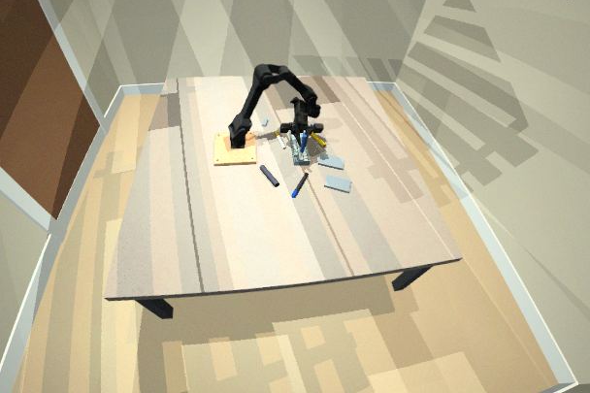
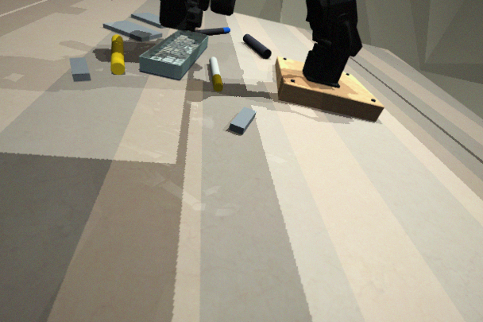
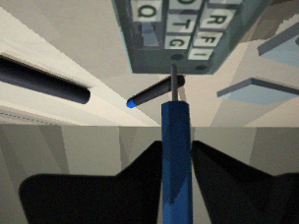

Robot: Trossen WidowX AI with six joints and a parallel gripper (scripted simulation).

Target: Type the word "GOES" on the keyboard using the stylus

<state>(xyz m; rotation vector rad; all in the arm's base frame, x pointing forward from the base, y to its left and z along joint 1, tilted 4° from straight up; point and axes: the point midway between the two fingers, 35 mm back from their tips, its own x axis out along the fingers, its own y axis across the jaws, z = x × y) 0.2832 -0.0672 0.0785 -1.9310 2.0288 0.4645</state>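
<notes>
Now: gripper tip 150 mm to the right of the white marker, 80 mm past it and 80 mm above it. Also, from my gripper tip: stylus tip (50 mm below); then blue-tipped pen (170 mm to the right, 80 mm below, 40 mm behind); then blue stylus (10 mm below).
</notes>
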